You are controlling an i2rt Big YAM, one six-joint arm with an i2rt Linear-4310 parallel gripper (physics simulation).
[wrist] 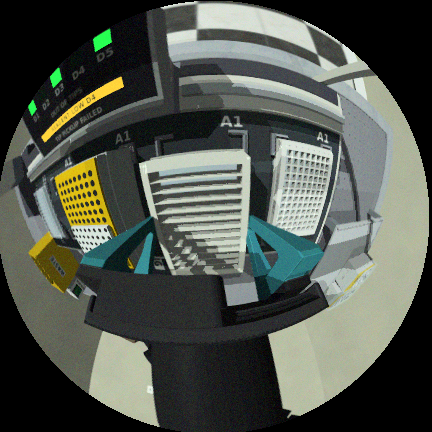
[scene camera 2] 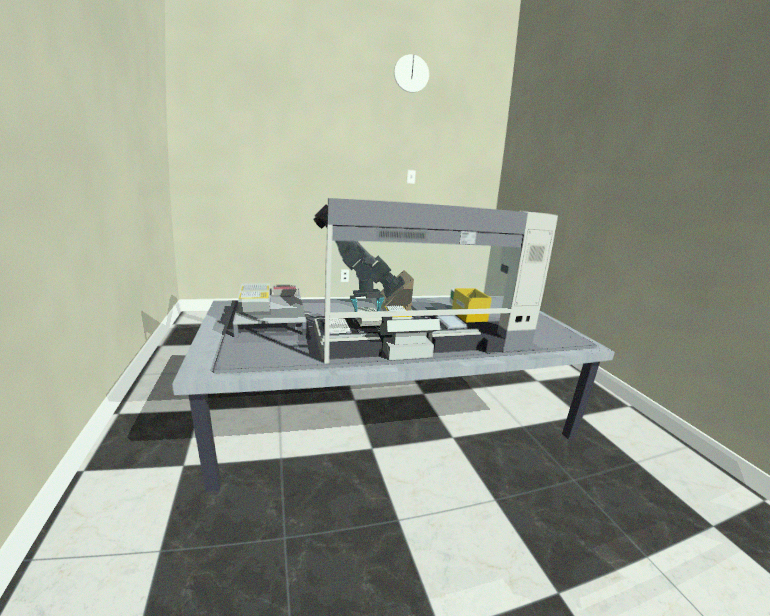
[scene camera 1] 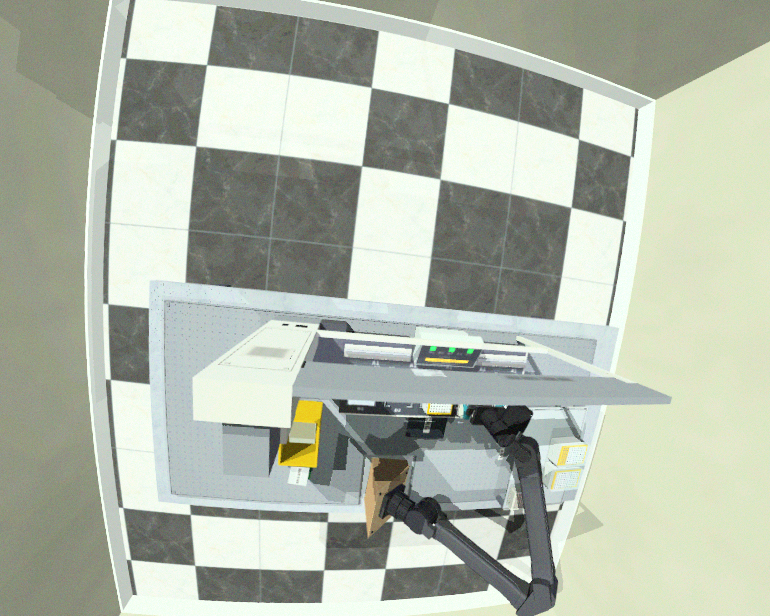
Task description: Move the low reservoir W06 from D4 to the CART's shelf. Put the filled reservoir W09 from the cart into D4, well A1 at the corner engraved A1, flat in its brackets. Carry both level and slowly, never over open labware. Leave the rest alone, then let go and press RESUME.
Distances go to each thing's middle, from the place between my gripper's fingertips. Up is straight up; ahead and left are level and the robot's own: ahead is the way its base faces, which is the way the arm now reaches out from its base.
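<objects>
You'd find the white ribbed reservoir (wrist: pixel 199 200) with my gripper 1 cm above it. There's a yellow bin (scene camera 1: pixel 291 454) as well, and counting from my hand it's 53 cm to the left, 24 cm behind and 3 cm below. The cart shelf (scene camera 1: pixel 545 424), from my hand again, is 42 cm to the right and 22 cm behind, and 4 cm below.
</objects>
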